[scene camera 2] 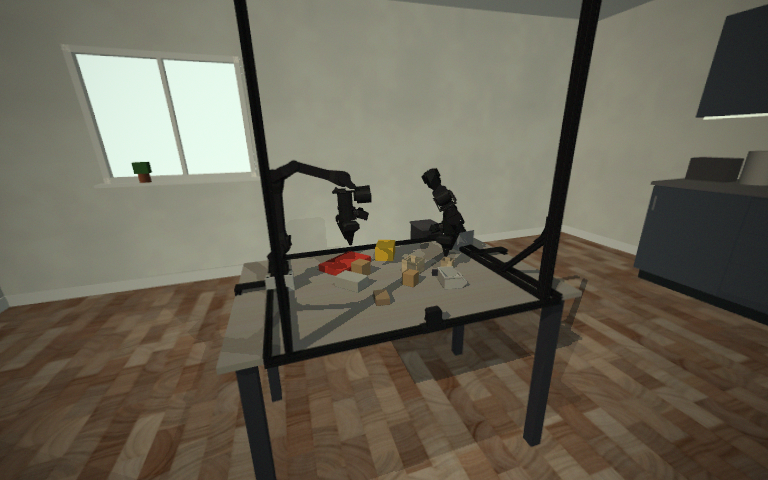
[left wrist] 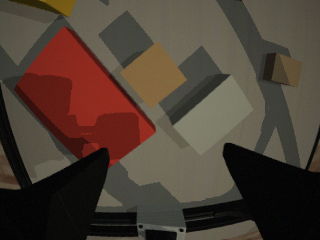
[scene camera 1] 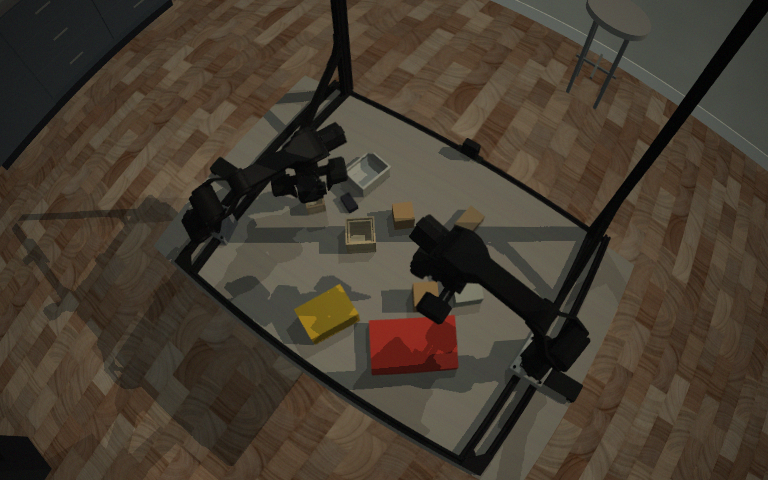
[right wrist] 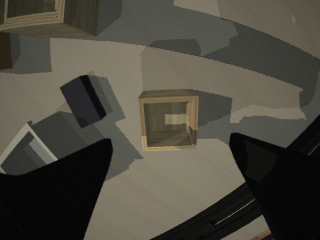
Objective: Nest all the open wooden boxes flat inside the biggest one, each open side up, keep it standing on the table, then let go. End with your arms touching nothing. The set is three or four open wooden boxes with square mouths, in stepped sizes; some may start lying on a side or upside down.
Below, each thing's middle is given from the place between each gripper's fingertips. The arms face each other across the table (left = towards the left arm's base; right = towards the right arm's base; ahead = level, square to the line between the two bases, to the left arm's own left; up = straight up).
I see the dark block (right wrist: pixel 81 97) 4 cm behind my right hand (scene camera 1: pixel 312 192), 8 cm to the left of it and 9 cm below it. Round my right hand: grey block (left wrist: pixel 219 106) 4 cm ahead, 44 cm to the left, 8 cm below; then yellow block (scene camera 1: pixel 331 312) 26 cm ahead, 17 cm to the left, 7 cm below; then red block (scene camera 1: pixel 413 345) 24 cm ahead, 39 cm to the left, 9 cm below.
The grey block lies 8 cm behind my left hand (scene camera 1: pixel 448 290), 3 cm to the left of it and 17 cm below it. Round my left hand: dark block 17 cm behind, 33 cm to the right, 18 cm below; then yellow block 13 cm ahead, 24 cm to the right, 16 cm below; then red block 11 cm ahead, 2 cm to the right, 17 cm below.
